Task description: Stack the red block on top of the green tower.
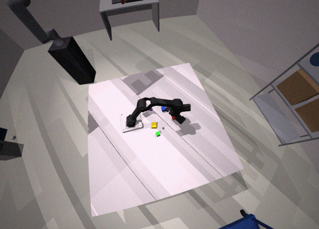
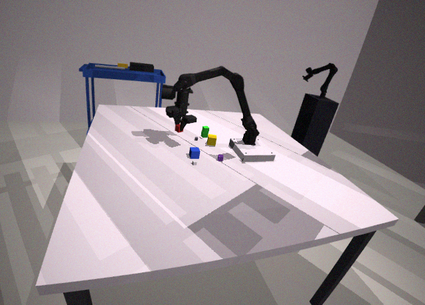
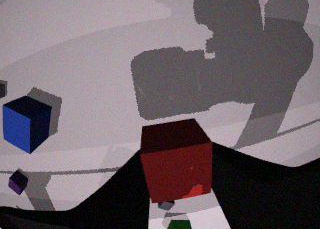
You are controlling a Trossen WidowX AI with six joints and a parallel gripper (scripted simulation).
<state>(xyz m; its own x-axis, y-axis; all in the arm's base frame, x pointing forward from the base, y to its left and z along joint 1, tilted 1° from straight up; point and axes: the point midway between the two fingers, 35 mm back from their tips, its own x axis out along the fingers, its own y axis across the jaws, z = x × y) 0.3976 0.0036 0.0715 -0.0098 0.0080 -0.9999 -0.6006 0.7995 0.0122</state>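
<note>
The yellow block is 19 cm behind my gripper tip, 6 cm below it and 3 cm to the right of it. Round my gripper tip: red block (1 cm above); then small purple block (21 cm behind, 15 cm to the left, 7 cm below); then blue block (13 cm to the left, 8 cm behind, 6 cm below).
</note>
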